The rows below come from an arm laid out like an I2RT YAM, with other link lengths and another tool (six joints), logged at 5 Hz.
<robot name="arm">
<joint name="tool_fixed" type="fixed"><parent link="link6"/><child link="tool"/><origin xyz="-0.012 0.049 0.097" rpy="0 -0.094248 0.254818"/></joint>
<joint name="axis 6" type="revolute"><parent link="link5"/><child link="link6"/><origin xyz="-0.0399 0 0.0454" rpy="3.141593 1.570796 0"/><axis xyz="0 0 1"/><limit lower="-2.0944" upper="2.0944"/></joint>
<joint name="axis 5" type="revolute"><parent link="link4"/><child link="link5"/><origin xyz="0.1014 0.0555 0.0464" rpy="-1.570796 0 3.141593"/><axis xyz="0 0 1"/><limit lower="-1.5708" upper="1.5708"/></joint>
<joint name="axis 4" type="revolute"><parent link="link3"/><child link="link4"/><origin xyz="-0.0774 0.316 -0.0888" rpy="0 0 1.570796"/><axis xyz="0 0 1"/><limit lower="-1.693" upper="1.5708"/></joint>
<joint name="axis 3" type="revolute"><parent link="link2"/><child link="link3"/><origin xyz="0.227 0 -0.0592" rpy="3.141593 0 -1.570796"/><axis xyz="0 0 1"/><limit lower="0" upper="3.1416"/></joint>
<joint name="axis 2" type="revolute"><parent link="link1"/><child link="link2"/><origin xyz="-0.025 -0.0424 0.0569" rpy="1.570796 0 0"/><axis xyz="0 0 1"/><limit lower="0" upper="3.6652"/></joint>
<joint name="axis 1" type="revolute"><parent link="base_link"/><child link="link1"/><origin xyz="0 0 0.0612" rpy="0 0 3.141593"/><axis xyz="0 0 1"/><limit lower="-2.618" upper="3.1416"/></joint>
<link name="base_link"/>
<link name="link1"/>
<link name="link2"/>
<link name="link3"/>
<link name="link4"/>
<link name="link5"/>
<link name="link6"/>
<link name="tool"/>
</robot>
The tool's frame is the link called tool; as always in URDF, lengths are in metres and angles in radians.
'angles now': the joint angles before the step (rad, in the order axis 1, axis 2, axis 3, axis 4, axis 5, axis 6). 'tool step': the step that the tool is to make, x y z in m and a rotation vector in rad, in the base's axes. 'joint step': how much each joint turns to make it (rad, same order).
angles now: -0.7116, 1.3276, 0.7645, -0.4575, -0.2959, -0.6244
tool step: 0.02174, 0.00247, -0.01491, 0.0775, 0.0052, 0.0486
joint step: 0.0148, 0.1366, 0.0966, -0.0147, -0.0651, -0.0016
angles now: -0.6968, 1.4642, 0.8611, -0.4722, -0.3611, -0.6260
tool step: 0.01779, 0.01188, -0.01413, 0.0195, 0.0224, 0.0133
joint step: 0.0519, 0.0781, 0.0387, 0.0225, 0.0169, 0.0370
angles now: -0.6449, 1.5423, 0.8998, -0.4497, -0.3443, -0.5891
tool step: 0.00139, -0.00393, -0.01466, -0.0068, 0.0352, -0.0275
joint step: 0.0083, 0.0592, 0.0195, 0.0222, 0.0398, 0.0210
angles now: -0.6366, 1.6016, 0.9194, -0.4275, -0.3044, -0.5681
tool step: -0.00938, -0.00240, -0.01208, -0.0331, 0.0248, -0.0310
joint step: 0.0000, 0.0010, -0.0420, 0.0454, 0.0508, 0.0097
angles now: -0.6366, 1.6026, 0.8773, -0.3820, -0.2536, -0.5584
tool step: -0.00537, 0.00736, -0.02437, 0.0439, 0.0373, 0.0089
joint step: 0.0011, 0.0547, -0.0030, 0.0012, -0.0152, -0.0015
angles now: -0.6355, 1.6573, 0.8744, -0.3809, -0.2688, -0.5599
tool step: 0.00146, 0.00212, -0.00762, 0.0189, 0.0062, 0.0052
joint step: 0.0020, 0.0285, 0.0107, 0.0021, -0.0119, 0.0016
